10 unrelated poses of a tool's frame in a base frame.
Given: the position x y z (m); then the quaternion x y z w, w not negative.
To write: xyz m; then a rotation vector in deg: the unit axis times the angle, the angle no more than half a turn. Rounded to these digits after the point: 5 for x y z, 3 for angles.
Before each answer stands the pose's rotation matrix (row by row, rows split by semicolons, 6 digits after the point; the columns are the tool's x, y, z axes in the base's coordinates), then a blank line. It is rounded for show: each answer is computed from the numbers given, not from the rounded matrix.
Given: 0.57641, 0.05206, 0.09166, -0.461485, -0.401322, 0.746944, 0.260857
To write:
-0.437970 -0.019283 -0.898783; 0.760100 -0.541788 -0.358767; -0.480032 -0.840294 0.251944

0.57641, 0.05206, 0.09166, -71.590, -62.257, 115.873
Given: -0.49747, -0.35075, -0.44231, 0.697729, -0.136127, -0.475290, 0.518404
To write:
0.511138 0.302825 -0.804385; -0.682744 -0.425453 -0.594012; -0.522110 0.852811 -0.010713

-0.49747, -0.35075, -0.44231, 95.912, -18.712, -65.335
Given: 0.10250, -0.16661, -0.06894, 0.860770, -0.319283, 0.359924, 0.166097
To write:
0.537026 -0.669223 0.513560; -0.430094 -0.740940 -0.515778; 0.725687 0.056107 -0.685733

0.10250, -0.16661, -0.06894, 140.430, -52.089, 58.720
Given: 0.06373, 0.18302, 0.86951, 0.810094, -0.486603, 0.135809, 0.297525
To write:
0.489547 -0.869202 -0.069517; -0.707575 -0.349393 -0.614217; 0.509589 0.349876 -0.786070

0.06373, 0.18302, 0.86951, 123.360, -74.099, 20.681
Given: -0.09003, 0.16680, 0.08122, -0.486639, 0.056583, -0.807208, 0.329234
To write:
-0.309574 0.476450 0.822897; -0.586592 -0.776806 0.229088; 0.748380 -0.411785 0.519961

-0.09003, 0.16680, 0.08122, -72.954, 8.483, -121.011
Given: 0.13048, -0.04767, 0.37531, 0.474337, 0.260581, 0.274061, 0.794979
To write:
0.713976 -0.188539 0.674308; 0.682953 0.399789 -0.611346; -0.154318 0.897007 0.414203

0.13048, -0.04767, 0.37531, 58.404, 32.085, 33.744
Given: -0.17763, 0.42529, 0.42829, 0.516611, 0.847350, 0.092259, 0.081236
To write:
-0.453028 0.860511 0.232995; 0.890490 0.449203 0.072417; -0.042347 0.240286 -0.969778

-0.17763, 0.42529, 0.42829, 88.468, 145.106, 15.799
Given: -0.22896, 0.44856, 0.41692, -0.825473, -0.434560, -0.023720, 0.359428
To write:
0.621190 0.734487 -0.273226; 0.700384 -0.363938 0.614012; 0.351547 -0.572781 -0.740498

-0.22896, 0.44856, 0.41692, -121.958, -64.203, -3.504
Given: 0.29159, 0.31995, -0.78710, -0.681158, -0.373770, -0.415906, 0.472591
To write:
0.374637 0.902299 0.213315; 0.116086 -0.273908 0.954724; 0.919876 -0.332912 -0.207360

0.29159, 0.31995, -0.78710, -95.529, -52.419, -58.328
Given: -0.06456, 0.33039, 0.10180, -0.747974, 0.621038, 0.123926, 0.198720
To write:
0.197909 -0.978293 0.061438; -0.879787 -0.149645 0.451200; -0.432212 -0.143349 -0.890305

-0.06456, 0.33039, 0.10180, -119.879, 99.535, 19.862
